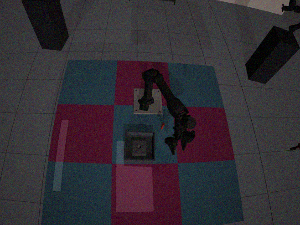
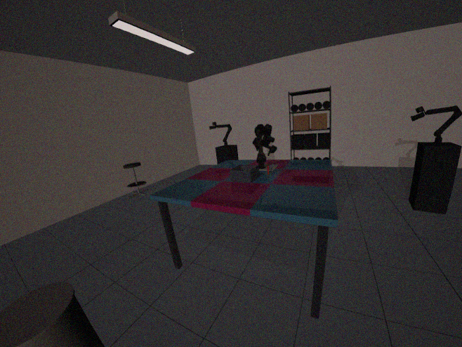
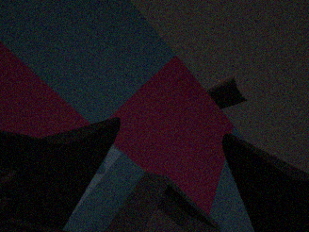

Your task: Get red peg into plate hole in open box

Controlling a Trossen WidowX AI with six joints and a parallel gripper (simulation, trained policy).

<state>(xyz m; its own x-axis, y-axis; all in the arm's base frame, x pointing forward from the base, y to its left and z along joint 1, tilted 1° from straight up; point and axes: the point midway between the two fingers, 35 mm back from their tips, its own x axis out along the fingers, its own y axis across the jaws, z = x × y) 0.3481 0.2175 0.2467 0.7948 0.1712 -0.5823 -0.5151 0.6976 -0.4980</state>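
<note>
My gripper tip is 23 cm past the red peg, 20 cm above it and 8 cm to the left of it. The rest, counted from my gripper tip: dark box: 21 cm to the right, 21 cm below, 5 cm behind; then grey plate: 21 cm to the right, 19 cm below, 5 cm behind.
</note>
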